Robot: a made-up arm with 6 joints.
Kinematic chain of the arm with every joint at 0, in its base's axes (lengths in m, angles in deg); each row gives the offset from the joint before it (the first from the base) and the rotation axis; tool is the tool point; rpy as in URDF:
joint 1: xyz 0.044 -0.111 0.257 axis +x
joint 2: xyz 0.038 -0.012 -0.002 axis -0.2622 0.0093 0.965
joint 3: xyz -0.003 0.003 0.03 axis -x
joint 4: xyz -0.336 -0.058 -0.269 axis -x
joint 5: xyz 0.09 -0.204 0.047 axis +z
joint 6: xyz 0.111 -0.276 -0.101 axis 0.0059 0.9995 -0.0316
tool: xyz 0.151 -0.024 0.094 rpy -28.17 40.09 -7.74
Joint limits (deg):
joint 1: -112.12..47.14
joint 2: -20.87..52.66
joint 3: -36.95..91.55
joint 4: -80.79..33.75
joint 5: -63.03..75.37
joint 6: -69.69..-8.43
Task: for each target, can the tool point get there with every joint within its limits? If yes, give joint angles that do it. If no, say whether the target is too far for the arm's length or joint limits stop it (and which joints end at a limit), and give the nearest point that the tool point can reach.
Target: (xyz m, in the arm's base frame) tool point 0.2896 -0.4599 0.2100
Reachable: yes | joints -17.80 16.94 21.92 -43.77 60.43 -23.30
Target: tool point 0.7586 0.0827 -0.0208
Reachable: no: joint limits stop it (at a limit: joint 1, joint 2, joint 4, joint 6) | nearest point 0.5278 -0.0876 -0.1072 | short by 0.300 m
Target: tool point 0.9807 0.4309 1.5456
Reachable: no: too far | nearest point 0.5260 0.2060 1.0108 | short by 0.737 m
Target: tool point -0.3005 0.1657 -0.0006
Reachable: no: joint limits stop it (at a limit: joint 1, joint 3, joint 4, joint 6) | nearest point -0.3271 0.2018 -0.0239 | short by 0.050 m
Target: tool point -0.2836 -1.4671 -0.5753
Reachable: no: too far | nearest point -0.1310 -0.9004 -0.2153 | short by 0.688 m
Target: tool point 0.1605 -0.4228 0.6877
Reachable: yes | joints -17.75 17.10 41.30 5.18 14.45 -51.52
